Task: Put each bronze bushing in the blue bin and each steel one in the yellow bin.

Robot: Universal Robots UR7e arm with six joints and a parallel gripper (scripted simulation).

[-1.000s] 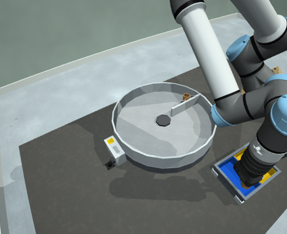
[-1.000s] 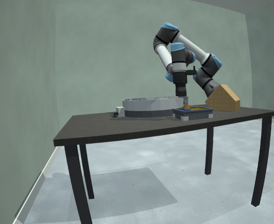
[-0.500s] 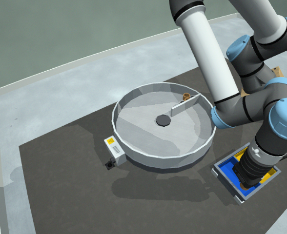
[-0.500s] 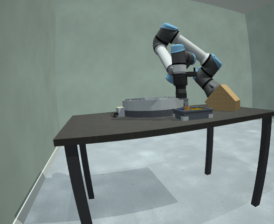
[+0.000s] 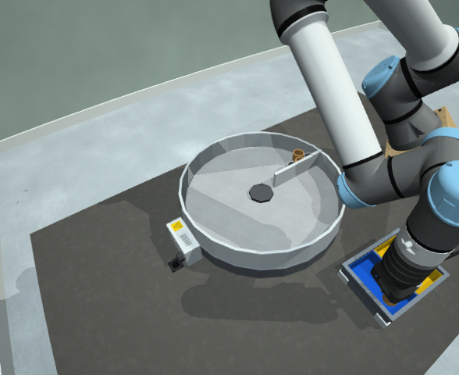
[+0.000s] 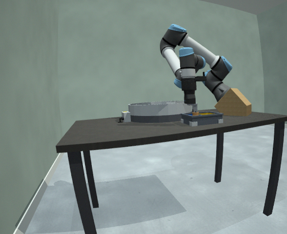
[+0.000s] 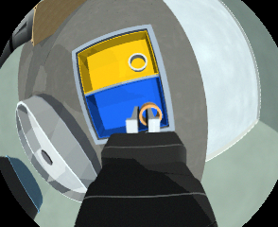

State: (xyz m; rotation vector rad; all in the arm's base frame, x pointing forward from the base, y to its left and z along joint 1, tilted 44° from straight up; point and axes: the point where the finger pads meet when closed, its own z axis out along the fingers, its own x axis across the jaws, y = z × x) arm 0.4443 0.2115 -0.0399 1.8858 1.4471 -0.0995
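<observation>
My hand is 60 mm past the bin, 40 mm above it and 10 mm to the left of it. Round my hand: turntable: 370 mm to the right, 10 mm below.
</observation>
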